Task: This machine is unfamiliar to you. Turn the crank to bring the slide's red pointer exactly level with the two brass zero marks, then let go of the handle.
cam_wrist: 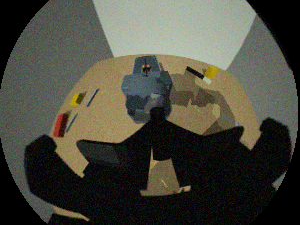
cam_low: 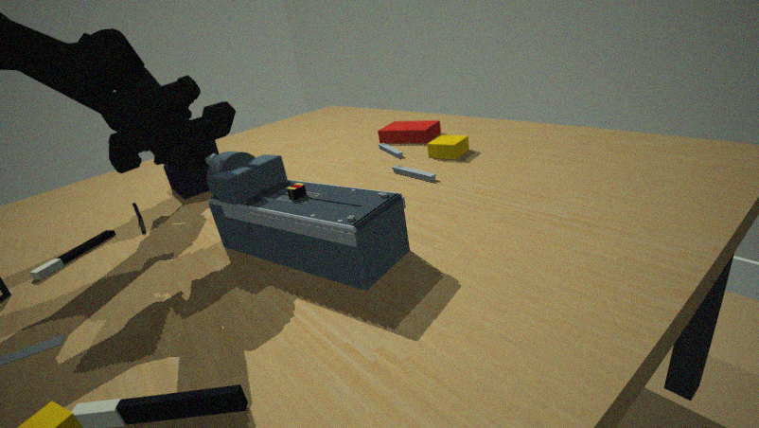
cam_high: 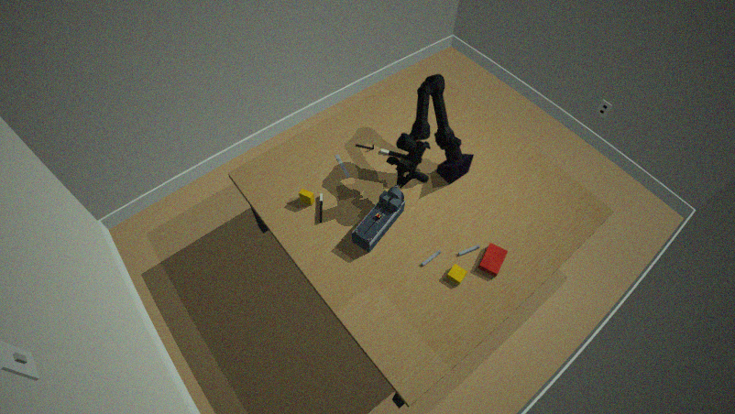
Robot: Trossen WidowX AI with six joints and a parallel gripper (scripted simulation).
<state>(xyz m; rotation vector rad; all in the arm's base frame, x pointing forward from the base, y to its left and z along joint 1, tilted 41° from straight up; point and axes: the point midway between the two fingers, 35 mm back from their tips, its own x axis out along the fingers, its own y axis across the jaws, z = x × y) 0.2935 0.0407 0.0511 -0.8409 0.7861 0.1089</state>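
Right now the dark crank handle is 2 cm behind my gripper tip, 1 cm to the right of it and 2 cm above it. From my gripper tip the other things lie so: red pointer: 15 cm ahead, 8 cm to the left, 1 cm below; red block: 17 cm behind, 46 cm to the left, 8 cm below; grey bar: 12 cm ahead, 29 cm to the right, 9 cm below.
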